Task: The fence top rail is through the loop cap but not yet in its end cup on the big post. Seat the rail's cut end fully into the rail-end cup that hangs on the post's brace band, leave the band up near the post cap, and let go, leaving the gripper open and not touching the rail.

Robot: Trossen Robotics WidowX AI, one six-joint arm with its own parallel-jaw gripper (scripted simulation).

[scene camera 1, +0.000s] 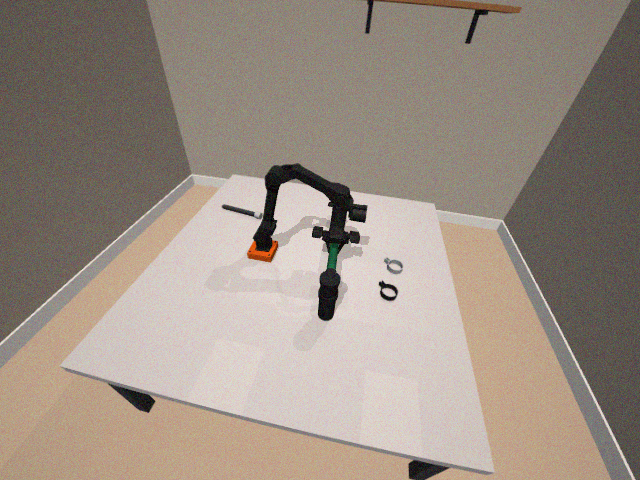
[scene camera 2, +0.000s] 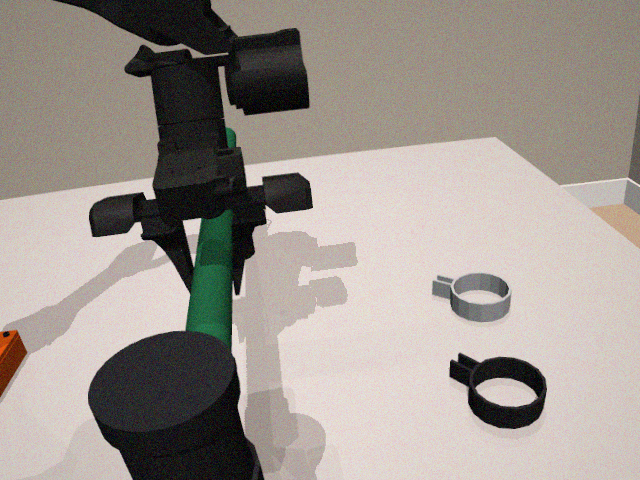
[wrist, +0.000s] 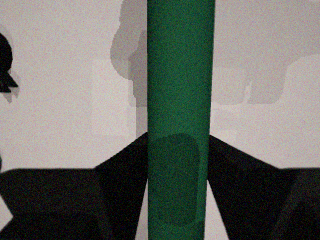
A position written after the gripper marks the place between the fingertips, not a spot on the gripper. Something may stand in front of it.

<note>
In view: the gripper [scene camera 2: 217, 296], a rail [scene camera 2: 210, 306] and a big post [scene camera 2: 169, 399].
The rail shows as well in the wrist view [wrist: 180, 48]. The gripper also shows in scene camera 1 [scene camera 1: 333, 253] and in the wrist view [wrist: 174, 137]. The big post is seen too in scene camera 1 [scene camera 1: 329, 280].
</note>
